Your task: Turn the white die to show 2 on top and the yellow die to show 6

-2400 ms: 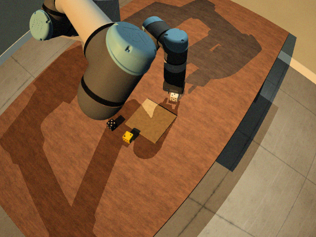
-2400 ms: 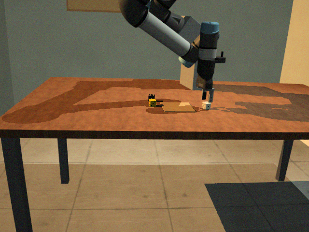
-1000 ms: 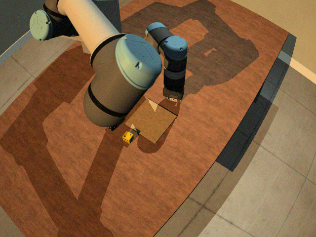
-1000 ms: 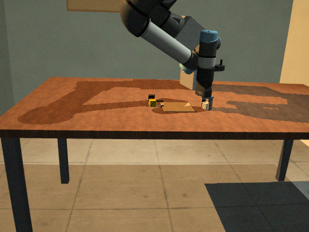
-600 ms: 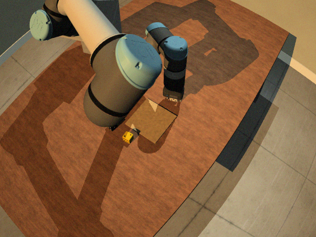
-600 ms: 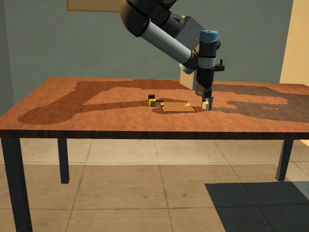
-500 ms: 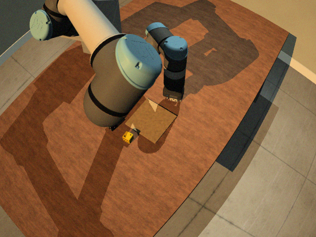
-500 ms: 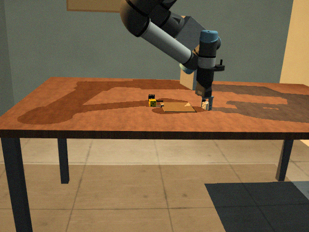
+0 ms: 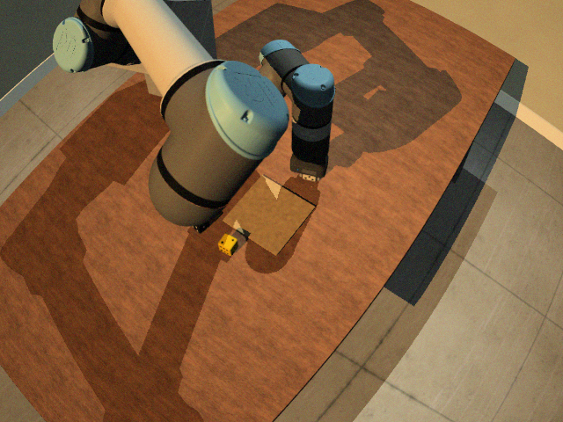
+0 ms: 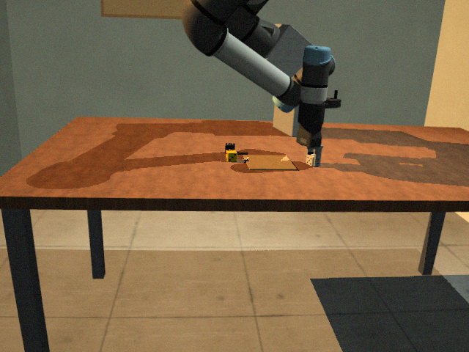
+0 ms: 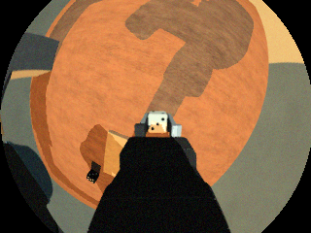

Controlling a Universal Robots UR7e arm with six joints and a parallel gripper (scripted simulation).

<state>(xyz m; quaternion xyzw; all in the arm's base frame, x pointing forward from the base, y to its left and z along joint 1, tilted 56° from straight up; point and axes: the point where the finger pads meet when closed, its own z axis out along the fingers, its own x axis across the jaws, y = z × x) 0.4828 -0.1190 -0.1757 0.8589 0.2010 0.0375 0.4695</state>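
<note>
The white die is right at my hand. Also, from my hand: yellow die: 4 cm behind, 24 cm to the right; then tan mat: 2 cm behind, 13 cm to the right, 2 cm below; then black die: 13 cm behind, 24 cm to the right.
</note>
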